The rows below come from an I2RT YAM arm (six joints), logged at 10 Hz.
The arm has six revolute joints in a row. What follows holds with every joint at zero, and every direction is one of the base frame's. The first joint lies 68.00 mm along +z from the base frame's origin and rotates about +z. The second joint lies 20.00 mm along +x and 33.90 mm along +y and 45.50 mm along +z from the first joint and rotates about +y. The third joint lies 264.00 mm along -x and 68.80 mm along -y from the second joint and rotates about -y. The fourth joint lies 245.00 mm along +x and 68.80 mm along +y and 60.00 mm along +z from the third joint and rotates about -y. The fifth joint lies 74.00 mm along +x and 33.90 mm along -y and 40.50 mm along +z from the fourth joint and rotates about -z. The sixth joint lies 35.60 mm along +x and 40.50 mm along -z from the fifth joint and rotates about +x. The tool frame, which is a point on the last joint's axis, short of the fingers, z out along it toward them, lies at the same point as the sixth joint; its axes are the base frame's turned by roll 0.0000, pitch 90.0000 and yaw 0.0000 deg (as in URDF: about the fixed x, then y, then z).
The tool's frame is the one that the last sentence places.
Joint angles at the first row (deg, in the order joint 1, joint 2, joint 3, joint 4, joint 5, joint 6):
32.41 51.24 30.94 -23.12 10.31 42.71
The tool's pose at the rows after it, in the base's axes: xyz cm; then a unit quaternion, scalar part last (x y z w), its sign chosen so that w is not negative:
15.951 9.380 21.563 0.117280 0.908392 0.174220 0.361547
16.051 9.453 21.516 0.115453 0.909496 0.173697 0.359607
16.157 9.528 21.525 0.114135 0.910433 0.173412 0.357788
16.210 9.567 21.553 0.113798 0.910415 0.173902 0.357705
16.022 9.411 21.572 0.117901 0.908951 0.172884 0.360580
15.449 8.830 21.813 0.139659 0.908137 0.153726 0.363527
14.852 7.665 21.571 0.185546 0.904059 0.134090 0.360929
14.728 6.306 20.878 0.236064 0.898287 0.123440 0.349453
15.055 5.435 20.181 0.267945 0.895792 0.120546 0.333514
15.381 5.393 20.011 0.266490 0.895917 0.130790 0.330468
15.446 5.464 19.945 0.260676 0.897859 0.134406 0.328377
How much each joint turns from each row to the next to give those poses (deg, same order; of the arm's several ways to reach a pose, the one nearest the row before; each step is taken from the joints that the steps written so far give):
0.02 0.18 0.09 -0.03 -0.03 0.01
-0.01 0.47 0.12 0.11 -0.17 -0.16
-0.01 0.45 0.25 0.01 -0.16 -0.10
0.00 0.18 0.12 0.09 -0.06 -0.01
-0.01 -0.80 -0.31 -0.29 0.45 0.30
-0.06 -1.97 0.22 -3.42 2.73 1.64
-1.83 -2.50 -0.81 -3.53 2.18 3.25
-4.09 -1.33 -1.43 -1.68 -0.51 2.63
-3.76 0.72 -0.90 0.09 -1.99 1.06
-0.95 0.72 -0.30 1.56 -1.75 -0.55
0.00 0.25 -0.08 0.41 -0.70 -0.50

